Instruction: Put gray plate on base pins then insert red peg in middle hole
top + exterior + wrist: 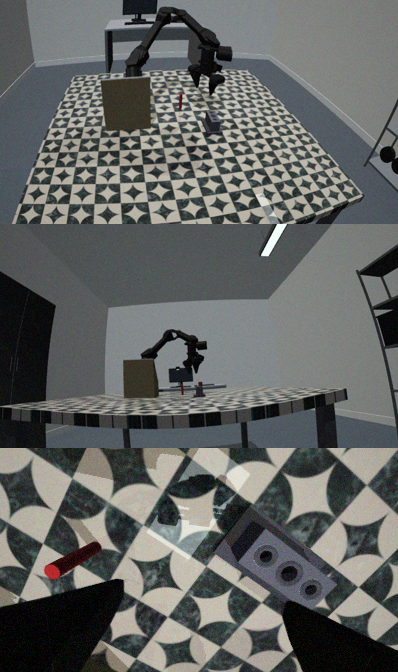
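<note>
Now: the red peg 110 mm to the left of my gripper tip, 100 mm below it and 70 mm behind it. The rest, counted from my gripper tip: dark base: 130 mm below, 80 mm to the right, 20 mm ahead; then gray plate: 100 mm below, 80 mm to the right, 20 mm ahead.
</note>
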